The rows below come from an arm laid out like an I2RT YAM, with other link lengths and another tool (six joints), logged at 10 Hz.
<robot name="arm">
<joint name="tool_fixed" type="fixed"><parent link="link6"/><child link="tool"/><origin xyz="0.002 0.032 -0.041" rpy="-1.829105 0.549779 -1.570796"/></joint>
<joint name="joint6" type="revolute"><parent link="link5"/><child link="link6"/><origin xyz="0.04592 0 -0.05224" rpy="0 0 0"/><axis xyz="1 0 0"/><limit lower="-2.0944" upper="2.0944"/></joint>
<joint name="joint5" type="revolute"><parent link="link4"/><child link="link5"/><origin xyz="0.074 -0.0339 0.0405" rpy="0 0 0"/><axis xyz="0 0 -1"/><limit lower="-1.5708" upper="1.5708"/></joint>
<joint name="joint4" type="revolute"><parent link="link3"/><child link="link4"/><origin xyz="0.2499 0.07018 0.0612" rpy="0 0 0"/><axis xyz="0 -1 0"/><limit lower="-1.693" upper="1.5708"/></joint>
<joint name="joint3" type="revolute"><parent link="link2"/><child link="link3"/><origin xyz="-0.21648 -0.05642 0" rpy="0 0 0"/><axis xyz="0 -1 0"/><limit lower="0" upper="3.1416"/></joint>
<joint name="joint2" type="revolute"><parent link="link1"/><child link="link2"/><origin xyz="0.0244 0.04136 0.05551" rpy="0 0 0"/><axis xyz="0 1 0"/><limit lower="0" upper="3.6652"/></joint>
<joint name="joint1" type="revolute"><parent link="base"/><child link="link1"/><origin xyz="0 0 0.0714" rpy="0 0 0"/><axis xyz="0 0 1"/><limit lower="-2.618" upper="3.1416"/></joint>
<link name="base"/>
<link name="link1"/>
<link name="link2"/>
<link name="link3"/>
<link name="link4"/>
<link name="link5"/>
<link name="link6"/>
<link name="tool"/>
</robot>
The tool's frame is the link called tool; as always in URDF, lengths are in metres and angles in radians.
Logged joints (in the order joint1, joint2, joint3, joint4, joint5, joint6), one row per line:
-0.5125 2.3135 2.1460 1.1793 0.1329 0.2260
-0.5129 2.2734 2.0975 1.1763 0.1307 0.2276
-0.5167 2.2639 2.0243 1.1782 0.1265 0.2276
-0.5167 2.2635 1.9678 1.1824 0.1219 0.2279
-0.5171 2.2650 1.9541 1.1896 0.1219 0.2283
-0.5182 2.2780 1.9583 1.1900 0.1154 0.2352
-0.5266 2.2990 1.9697 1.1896 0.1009 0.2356
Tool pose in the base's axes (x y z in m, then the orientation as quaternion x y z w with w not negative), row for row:
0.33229 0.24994 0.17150 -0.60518 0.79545 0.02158 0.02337
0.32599 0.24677 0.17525 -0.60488 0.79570 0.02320 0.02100
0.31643 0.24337 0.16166 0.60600 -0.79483 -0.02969 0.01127
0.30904 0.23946 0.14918 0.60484 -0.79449 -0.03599 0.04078
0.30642 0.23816 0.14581 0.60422 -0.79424 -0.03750 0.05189
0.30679 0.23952 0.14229 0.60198 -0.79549 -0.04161 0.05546
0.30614 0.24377 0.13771 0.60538 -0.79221 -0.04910 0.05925
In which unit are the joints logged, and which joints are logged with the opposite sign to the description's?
The joints are logged in radians. Opposite sign: joint1, joint4.
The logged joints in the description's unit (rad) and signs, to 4 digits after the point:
0.5125 2.3135 2.1460 -1.1793 0.1329 0.2260
0.5129 2.2734 2.0975 -1.1763 0.1307 0.2276
0.5167 2.2639 2.0243 -1.1782 0.1265 0.2276
0.5167 2.2635 1.9678 -1.1824 0.1219 0.2279
0.5171 2.2650 1.9541 -1.1896 0.1219 0.2283
0.5182 2.2780 1.9583 -1.1900 0.1154 0.2352
0.5266 2.2990 1.9697 -1.1896 0.1009 0.2356

